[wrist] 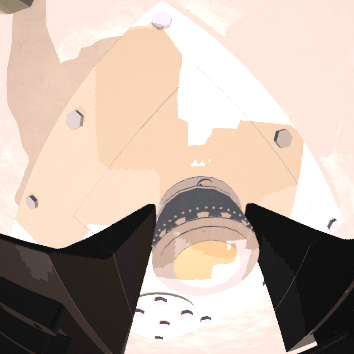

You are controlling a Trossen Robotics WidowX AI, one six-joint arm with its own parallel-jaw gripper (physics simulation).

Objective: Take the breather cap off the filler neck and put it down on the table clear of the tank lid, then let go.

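Frame: origin at the arm's base, x ahead, y left, z up, level; millimetres.
Seen in the pictures: gripper, fingertip midpoint: (pixel 201 211).
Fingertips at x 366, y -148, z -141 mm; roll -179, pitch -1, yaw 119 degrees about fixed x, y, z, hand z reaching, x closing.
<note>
Offsets run from my fingertips to a thing's middle. "spot": to the spot under its first point. Level surfaces: height alone.
The breather cap {dx +9, dy +5, dz +15 mm} (pixel 202 235) is a round metallic cap with a dark perforated band and a shiny, yellow-reflecting top, at the lower middle of the wrist view. My gripper (pixel 201 211) is shut on it, with one black finger against each side. The tank lid {spot: dx -34, dy -58, dz -10 mm} (pixel 135 100) is a pale, pointed-oval plate with hex bolts around its rim, behind and below the cap. The filler neck cannot be made out; the cap and fingers hide the area beneath them, so I cannot tell whether the cap is seated on the neck.
Hex bolts (pixel 74 120) (pixel 283 138) stand up along the lid's edge. A round flange with several small bolts {spot: dx +98, dy +49, dz -3 mm} (pixel 186 314) shows below the cap. A dark olive object {spot: dx -75, dy -213, dz -15 mm} (pixel 15 5) is cut off at the top left corner. Pale table surface {dz -25 mm} (pixel 295 55) lies beyond the lid, with a shadow at left.
</note>
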